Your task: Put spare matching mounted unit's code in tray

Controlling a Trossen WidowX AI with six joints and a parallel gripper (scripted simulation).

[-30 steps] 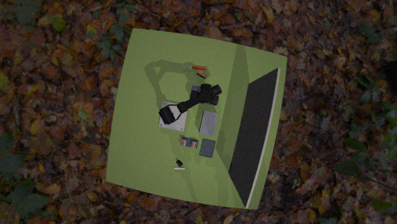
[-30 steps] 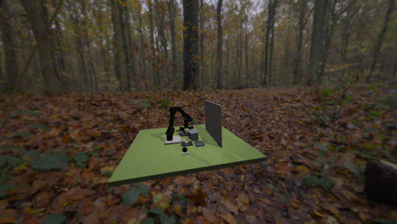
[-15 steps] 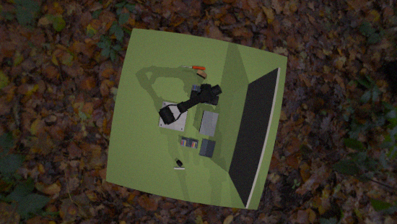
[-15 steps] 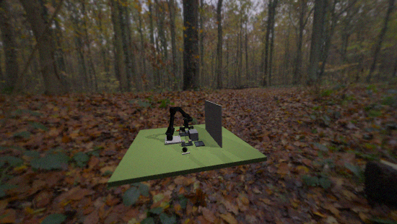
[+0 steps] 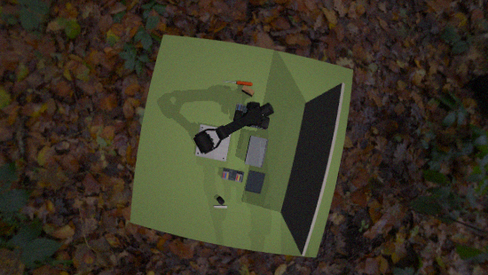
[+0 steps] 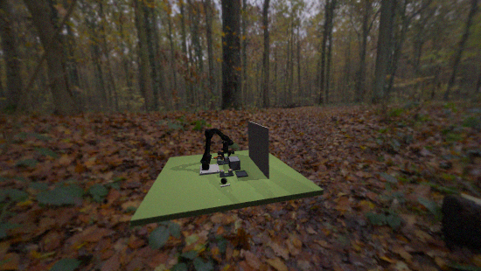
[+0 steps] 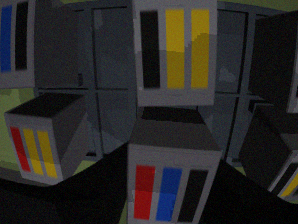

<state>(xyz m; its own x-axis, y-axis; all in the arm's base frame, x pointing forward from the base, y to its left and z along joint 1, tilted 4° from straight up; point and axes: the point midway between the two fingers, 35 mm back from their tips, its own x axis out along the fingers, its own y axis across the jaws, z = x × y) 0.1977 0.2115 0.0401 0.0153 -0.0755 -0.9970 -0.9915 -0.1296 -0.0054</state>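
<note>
Now: gripper tip 16 cm short of the tray, 33 cm to the left of it and 4 cm above it. From my gripper tip the other things lie so: grey boxy unit 9 cm ahead, 14 cm to the right, 1 cm above; tall dark panel 34 cm ahead, 11 cm to the right, 19 cm above; cardboard block 8 cm behind, 16 cm to the left, 1 cm below.
</note>
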